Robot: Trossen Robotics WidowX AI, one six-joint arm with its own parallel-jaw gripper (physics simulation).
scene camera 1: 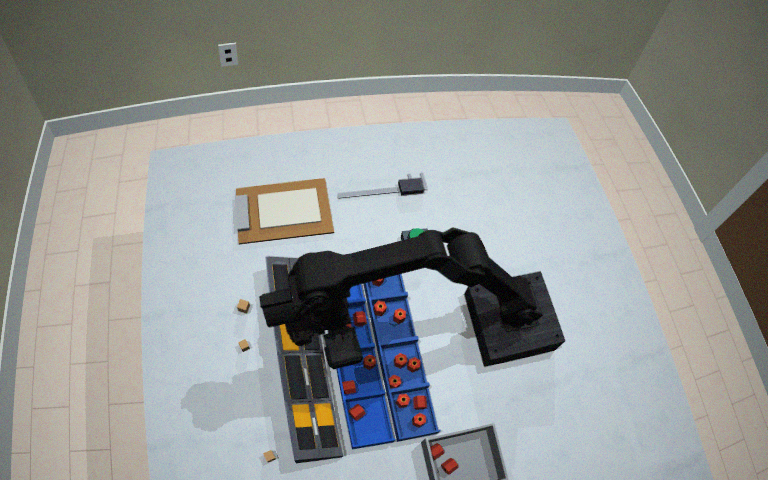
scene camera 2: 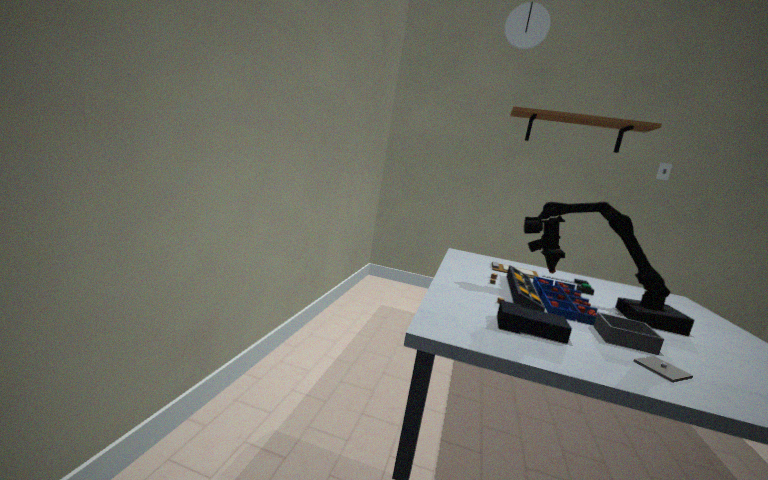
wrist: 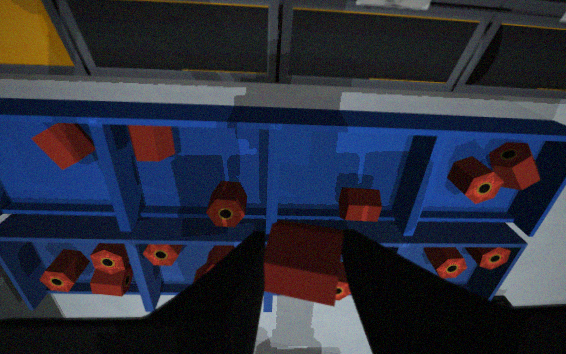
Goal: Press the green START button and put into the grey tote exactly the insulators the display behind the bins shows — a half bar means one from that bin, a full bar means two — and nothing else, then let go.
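Observation:
My gripper (scene camera 2: 552,269) (wrist: 303,241) is shut on a red insulator (wrist: 303,265), above the blue bins (scene camera 1: 370,433) (wrist: 55,190). The arm hides the fingers in scene camera 1. Loose red hexagonal insulators lie in the bins, one (scene camera 1: 356,412) (wrist: 64,145) in an end bin. Two insulators, one (scene camera 1: 437,451) and another (scene camera 1: 449,465), lie in the grey tote (scene camera 1: 498,458) (scene camera 2: 629,338). The display (scene camera 1: 318,454) shows two half-cell yellow bars at its near end, one (scene camera 1: 301,416) and another (scene camera 1: 323,414); another yellow patch (scene camera 1: 289,338) is partly covered by the arm. The green START button (scene camera 1: 416,232) (scene camera 2: 585,285) is behind the arm.
A clipboard (scene camera 1: 243,234) and a dark-headed tool (scene camera 1: 411,186) lie at the back. Small wooden blocks, one (scene camera 1: 242,305) and another (scene camera 1: 269,455), lie beyond the display. A black box (scene camera 2: 532,322) stands near the tote, and a flat plate (scene camera 2: 662,367) lies near the table edge.

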